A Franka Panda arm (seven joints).
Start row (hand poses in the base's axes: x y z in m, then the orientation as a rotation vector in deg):
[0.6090, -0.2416, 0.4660, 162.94, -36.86, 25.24]
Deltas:
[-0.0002, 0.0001, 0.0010, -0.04, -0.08, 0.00]
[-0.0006, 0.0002, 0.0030, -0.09, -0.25, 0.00]
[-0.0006, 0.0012, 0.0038, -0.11, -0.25, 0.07]
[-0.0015, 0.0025, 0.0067, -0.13, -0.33, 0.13]
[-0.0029, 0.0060, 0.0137, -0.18, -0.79, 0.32]
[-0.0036, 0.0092, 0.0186, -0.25, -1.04, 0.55]
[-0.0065, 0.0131, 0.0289, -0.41, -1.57, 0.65]
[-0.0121, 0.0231, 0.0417, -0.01, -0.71, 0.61]
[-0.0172, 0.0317, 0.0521, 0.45, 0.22, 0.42]
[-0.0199, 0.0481, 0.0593, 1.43, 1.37, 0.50]
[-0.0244, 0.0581, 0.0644, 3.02, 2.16, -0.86]
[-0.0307, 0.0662, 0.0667, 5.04, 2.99, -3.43]
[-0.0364, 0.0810, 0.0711, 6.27, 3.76, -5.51]
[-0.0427, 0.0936, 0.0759, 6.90, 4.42, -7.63]
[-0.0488, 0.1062, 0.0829, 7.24, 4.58, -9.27]
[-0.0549, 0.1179, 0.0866, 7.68, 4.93, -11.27]
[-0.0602, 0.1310, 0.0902, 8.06, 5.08, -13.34]
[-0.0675, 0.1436, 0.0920, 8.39, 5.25, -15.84]
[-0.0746, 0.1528, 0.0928, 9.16, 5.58, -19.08]
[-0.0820, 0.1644, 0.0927, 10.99, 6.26, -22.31]
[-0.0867, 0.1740, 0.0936, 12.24, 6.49, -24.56]
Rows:
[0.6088, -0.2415, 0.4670, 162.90, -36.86, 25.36]
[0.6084, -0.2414, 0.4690, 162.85, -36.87, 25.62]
[0.6084, -0.2404, 0.4698, 162.86, -36.76, 25.64]
[0.6075, -0.2391, 0.4727, 162.86, -36.69, 25.77]
[0.6061, -0.2356, 0.4797, 162.88, -36.49, 26.47]
[0.6054, -0.2324, 0.4846, 162.90, -36.18, 26.89]
[0.6025, -0.2285, 0.4949, 162.76, -36.07, 27.70]
[0.5969, -0.2185, 0.5077, 163.17, -36.13, 26.37]
[0.5918, -0.2099, 0.5181, 163.56, -36.41, 24.90]
[0.5891, -0.1935, 0.5253, 164.55, -36.48, 23.03]
[0.5846, -0.1835, 0.5304, 165.43, -38.88, 21.31]
[0.5783, -0.1754, 0.5327, 166.07, -43.17, 19.20]
[0.5726, -0.1606, 0.5371, 166.13, -46.46, 17.41]
[0.5663, -0.1480, 0.5419, 165.55, -49.57, 15.92]
[0.5602, -0.1354, 0.5489, 164.93, -51.97, 15.31]
[0.5541, -0.1237, 0.5526, 164.15, -54.86, 14.33]
[0.5488, -0.1106, 0.5562, 163.23, -57.84, 13.64]
[0.5415, -0.0980, 0.5580, 161.94, -61.36, 12.85]
[0.5344, -0.0888, 0.5588, 160.44, -66.03, 11.55]
[0.5270, -0.0772, 0.5587, 159.68, -71.14, 9.42]
[0.5223, -0.0676, 0.5596, 159.04, -74.75, 8.28]

